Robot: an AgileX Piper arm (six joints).
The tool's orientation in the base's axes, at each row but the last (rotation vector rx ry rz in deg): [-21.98 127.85 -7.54]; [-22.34 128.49 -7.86]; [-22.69 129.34 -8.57]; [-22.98 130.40 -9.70]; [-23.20 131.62 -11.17]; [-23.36 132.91 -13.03]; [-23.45 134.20 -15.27]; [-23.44 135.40 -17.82]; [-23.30 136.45 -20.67]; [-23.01 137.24 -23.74]
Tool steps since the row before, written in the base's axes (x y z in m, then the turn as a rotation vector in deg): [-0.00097 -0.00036 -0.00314 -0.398 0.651 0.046]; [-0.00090 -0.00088 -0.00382 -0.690 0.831 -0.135]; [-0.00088 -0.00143 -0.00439 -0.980 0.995 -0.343]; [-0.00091 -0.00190 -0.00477 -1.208 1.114 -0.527]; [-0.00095 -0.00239 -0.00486 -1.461 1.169 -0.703]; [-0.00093 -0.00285 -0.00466 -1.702 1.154 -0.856]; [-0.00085 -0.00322 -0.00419 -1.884 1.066 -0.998]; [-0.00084 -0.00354 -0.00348 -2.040 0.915 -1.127]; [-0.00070 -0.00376 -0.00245 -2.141 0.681 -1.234]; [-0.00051 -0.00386 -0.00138 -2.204 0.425 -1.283]
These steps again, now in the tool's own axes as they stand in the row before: [0.00301 0.00058 0.00124 -0.004 0.698 -0.313]; [0.00361 0.00025 0.00175 0.246 0.977 -0.413]; [0.00416 -0.00011 0.00219 0.519 1.248 -0.491]; [0.00455 -0.00040 0.00251 0.751 1.458 -0.536]; [0.00475 -0.00075 0.00267 1.014 1.614 -0.601]; [0.00470 -0.00114 0.00271 1.280 1.697 -0.666]; [0.00441 -0.00153 0.00262 1.526 1.697 -0.686]; [0.00403 -0.00193 0.00232 1.771 1.633 -0.683]; [0.00337 -0.00241 0.00187 1.995 1.477 -0.639]; [0.00264 -0.00285 0.00140 2.168 1.277 -0.596]
